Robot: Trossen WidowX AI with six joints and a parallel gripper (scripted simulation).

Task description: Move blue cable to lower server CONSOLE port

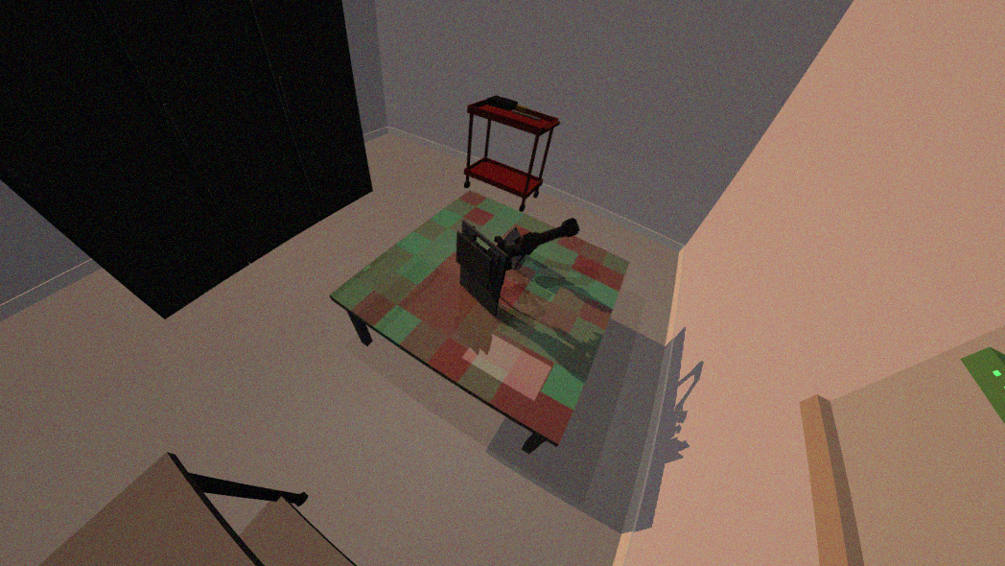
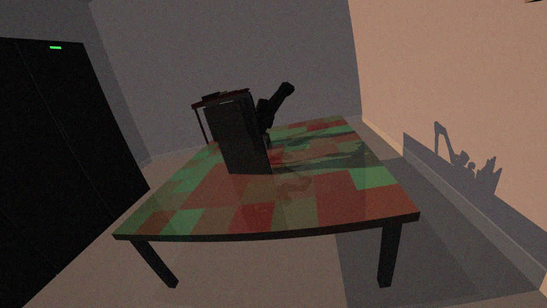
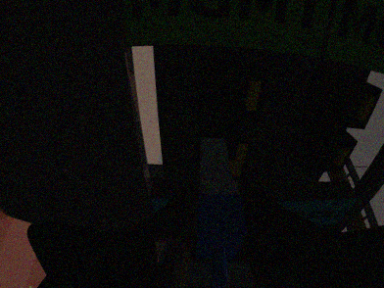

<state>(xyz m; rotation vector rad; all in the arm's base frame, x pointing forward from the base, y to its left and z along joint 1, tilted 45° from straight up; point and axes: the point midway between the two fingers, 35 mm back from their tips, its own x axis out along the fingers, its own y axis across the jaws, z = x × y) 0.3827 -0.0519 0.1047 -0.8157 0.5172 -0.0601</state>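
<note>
Right now the cable plug is right at my gripper tip. From my gripper tip the other things lie so: dark server rack: 60 mm ahead, 50 mm above, 10 mm to the left.
</note>
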